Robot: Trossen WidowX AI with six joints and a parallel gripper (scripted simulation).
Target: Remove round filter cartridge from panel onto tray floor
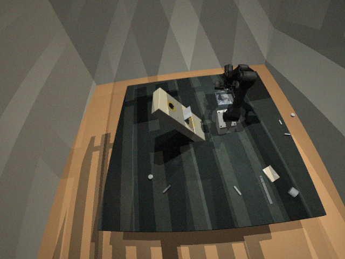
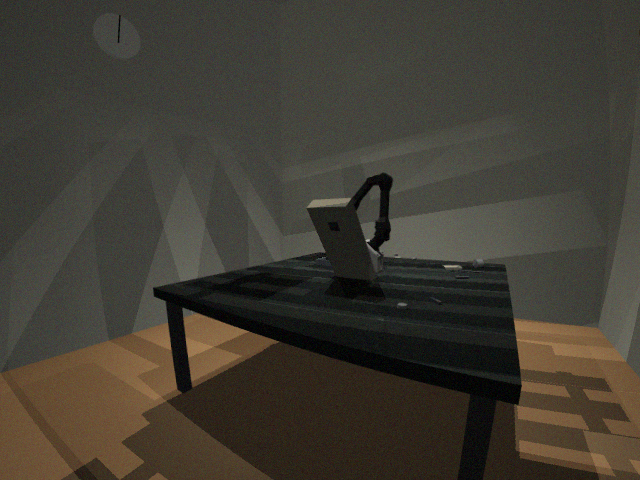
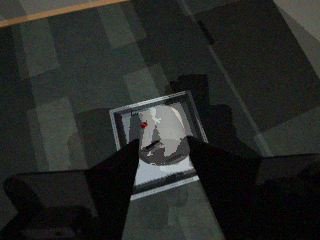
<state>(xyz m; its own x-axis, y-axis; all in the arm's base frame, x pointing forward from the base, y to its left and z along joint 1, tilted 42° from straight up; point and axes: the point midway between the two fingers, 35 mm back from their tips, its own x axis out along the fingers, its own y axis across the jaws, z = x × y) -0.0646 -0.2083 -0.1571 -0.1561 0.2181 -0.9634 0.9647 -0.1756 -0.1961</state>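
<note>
Now: gripper tip right at the round filter cartridge. Round my gripper tip: cream block 110 mm behind, 670 mm to the left, 110 mm below; grey tray 110 mm below.
</note>
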